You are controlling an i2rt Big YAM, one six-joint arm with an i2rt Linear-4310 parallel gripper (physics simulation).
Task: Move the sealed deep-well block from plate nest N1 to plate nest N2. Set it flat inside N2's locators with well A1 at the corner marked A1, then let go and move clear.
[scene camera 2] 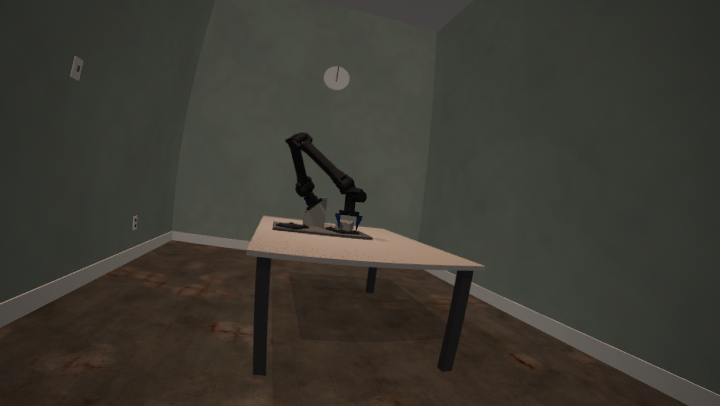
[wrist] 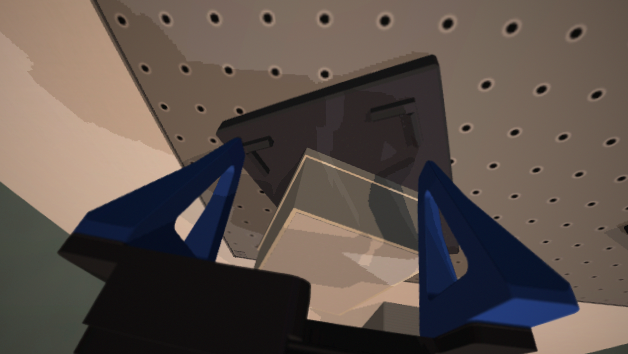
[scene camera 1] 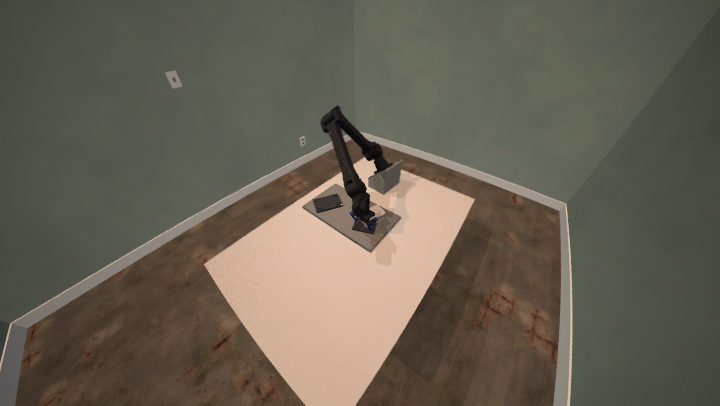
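Pixels of known places: gripper, between the fingertips: [scene camera 2: 347, 229] [wrist: 330, 157] [scene camera 1: 363, 225]; arm's base, origin of its link: [scene camera 2: 314, 205] [scene camera 1: 383, 169].
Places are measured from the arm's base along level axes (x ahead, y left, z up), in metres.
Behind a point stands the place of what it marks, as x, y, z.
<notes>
The pale sealed block [scene camera 2: 346, 224] @[0.386, 0.151, -0.070] [wrist: 345, 240] @[0.372, 0.144, -0.063] is over nest N1 [scene camera 1: 358, 229] @[0.429, 0.148, -0.107] [wrist: 320, 117] @[0.415, 0.164, -0.105], a dark plate with raised corner locators. In the wrist view it looks turned relative to that plate, with two locators showing beyond its far edge. Whether it sits flat is unclear. My gripper [scene camera 1: 363, 221] @[0.399, 0.157, -0.094] [scene camera 2: 347, 228] @[0.399, 0.157, -0.094] [wrist: 330, 157] @[0.399, 0.157, -0.094] is open, pointing down, with its blue fingers on either side of the block. The right finger overlaps the block's edge in the wrist view; contact cannot be judged. Nest N2 [scene camera 1: 326, 203] @[0.400, -0.137, -0.105] [scene camera 2: 289, 225] @[0.434, -0.160, -0.105] is the other dark plate. Its A1 mark is unreadable here.
Both nests are on a grey perforated board [scene camera 1: 335, 221] @[0.462, 0.004, -0.117] [wrist: 530, 112] @[0.423, 0.062, -0.117] on the pale table [scene camera 1: 322, 292] @[0.784, 0.250, -0.130] [scene camera 2: 363, 253] @[0.938, 0.126, -0.130]. The arm's grey base bracket [scene camera 1: 387, 179] @[0.054, 0.068, -0.021] [scene camera 2: 314, 215] @[0.080, -0.002, -0.062] [wrist: 400, 318] @[0.081, 0.043, -0.109] stands behind the board.
</notes>
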